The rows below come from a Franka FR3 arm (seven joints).
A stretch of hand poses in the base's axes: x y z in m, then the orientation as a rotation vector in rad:
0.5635, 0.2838, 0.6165, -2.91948, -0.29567, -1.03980
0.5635, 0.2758, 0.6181, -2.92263, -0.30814, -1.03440
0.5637, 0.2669, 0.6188, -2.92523, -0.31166, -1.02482
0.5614, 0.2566, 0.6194, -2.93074, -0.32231, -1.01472
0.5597, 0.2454, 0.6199, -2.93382, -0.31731, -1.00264
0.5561, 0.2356, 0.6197, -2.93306, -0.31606, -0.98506
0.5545, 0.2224, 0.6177, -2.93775, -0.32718, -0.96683
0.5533, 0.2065, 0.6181, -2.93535, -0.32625, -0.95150
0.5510, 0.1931, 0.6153, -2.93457, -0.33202, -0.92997
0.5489, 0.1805, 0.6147, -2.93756, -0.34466, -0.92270
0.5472, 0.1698, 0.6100, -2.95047, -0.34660, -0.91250
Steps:
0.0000, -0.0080, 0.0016, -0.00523, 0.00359, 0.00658
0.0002, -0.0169, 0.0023, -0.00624, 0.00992, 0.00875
-0.0021, -0.0272, 0.0029, -0.01193, 0.01679, 0.01393
-0.0038, -0.0384, 0.0034, -0.01021, 0.02491, 0.01135
-0.0074, -0.0482, 0.0032, -0.00502, 0.03602, 0.01297
-0.0090, -0.0614, 0.0012, -0.00844, 0.04794, 0.01960
-0.0102, -0.0773, 0.0016, -0.00258, 0.05747, 0.02172
-0.0125, -0.0907, -0.0012, 0.00103, 0.07104, 0.02771
-0.0146, -0.1033, -0.0018, -0.00406, 0.07573, 0.03455
-0.0163, -0.1140, -0.0065, -0.01395, 0.08354, 0.03181

